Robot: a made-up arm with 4 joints.
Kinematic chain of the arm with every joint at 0, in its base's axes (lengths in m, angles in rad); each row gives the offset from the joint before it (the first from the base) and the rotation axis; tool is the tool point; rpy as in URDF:
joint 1: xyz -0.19 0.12 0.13 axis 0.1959 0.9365 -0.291
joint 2: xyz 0 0.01 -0.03 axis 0.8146 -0.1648 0.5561
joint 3: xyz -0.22 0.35 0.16 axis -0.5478 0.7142 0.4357
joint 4: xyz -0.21 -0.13 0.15 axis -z
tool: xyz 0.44 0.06 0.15 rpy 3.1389 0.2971 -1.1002
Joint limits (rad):
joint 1: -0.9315..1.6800
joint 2: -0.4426..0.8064
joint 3: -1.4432..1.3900
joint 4: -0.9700..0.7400
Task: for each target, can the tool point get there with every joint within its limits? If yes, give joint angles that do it. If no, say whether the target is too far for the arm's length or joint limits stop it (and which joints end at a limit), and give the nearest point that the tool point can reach.
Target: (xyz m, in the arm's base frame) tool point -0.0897 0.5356 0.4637
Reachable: yes | joints 0.1110 0.3096 0.9166 0.0839
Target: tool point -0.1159 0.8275 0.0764
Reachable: yes | joints 0.1045 -0.3332 1.1592 -0.5220
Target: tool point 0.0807 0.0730 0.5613
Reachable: yes | joints 1.2491 0.0968 -1.0031 -0.0827
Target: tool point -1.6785 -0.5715 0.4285
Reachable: no: too far | nearest point -0.9169 -0.1034 0.2418 | short by 0.913 m
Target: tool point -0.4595 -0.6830 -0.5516
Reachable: no: joint limits stop it (at a limit: joint 2, joint 4) | nearest point -0.3059 -0.2106 -0.1964 | short by 0.611 m
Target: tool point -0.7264 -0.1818 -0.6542
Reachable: no: joint limits stop it (at a limit: joint 1, joint 3, joint 4) | nearest point -0.4806 -0.0367 -0.2089 | short by 0.529 m
